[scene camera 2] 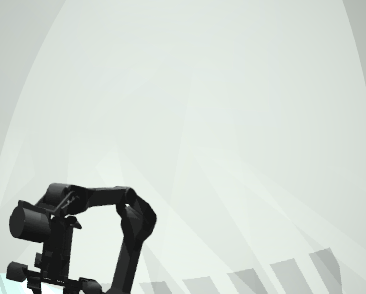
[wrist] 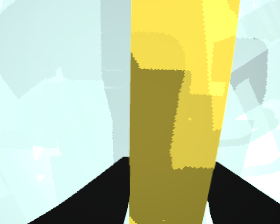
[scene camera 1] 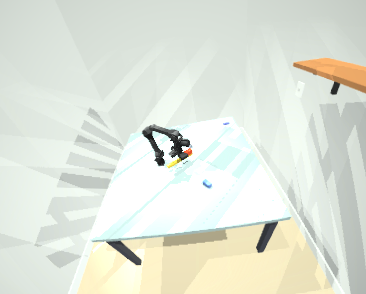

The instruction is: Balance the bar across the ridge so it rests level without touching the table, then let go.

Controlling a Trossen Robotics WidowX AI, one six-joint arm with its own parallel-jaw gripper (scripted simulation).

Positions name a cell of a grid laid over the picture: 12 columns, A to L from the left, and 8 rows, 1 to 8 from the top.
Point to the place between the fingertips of my gripper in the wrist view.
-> At H7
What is my gripper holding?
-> A yellow bar.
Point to a yellow bar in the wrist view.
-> H3
